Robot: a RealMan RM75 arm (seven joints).
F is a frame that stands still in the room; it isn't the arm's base.
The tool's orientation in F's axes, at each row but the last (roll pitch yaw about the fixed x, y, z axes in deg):
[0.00, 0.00, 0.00]
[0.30, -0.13, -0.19]
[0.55, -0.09, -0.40]
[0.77, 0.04, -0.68]
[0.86, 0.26, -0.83]
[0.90, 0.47, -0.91]
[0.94, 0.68, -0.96]
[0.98, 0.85, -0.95]
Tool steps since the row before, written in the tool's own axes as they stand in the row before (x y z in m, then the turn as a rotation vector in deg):
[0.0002, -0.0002, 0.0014, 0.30, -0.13, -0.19]
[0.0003, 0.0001, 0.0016, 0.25, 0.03, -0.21]
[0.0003, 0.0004, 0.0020, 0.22, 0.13, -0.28]
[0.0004, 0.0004, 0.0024, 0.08, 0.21, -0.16]
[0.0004, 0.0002, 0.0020, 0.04, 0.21, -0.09]
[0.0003, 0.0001, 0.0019, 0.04, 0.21, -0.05]
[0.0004, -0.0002, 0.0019, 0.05, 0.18, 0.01]
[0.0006, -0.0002, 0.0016, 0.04, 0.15, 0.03]
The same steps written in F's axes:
[0.0002, -0.0002, 0.0014, 0.30, -0.13, -0.19]
[0.0003, 0.0001, 0.0016, 0.25, 0.03, -0.21]
[0.0003, 0.0004, 0.0020, 0.22, 0.13, -0.28]
[0.0004, 0.0004, 0.0024, 0.08, 0.21, -0.16]
[0.0004, 0.0002, 0.0020, 0.04, 0.21, -0.09]
[0.0003, 0.0001, 0.0019, 0.04, 0.21, -0.05]
[0.0004, -0.0002, 0.0019, 0.05, 0.18, 0.01]
[0.0006, -0.0002, 0.0016, 0.04, 0.15, 0.03]

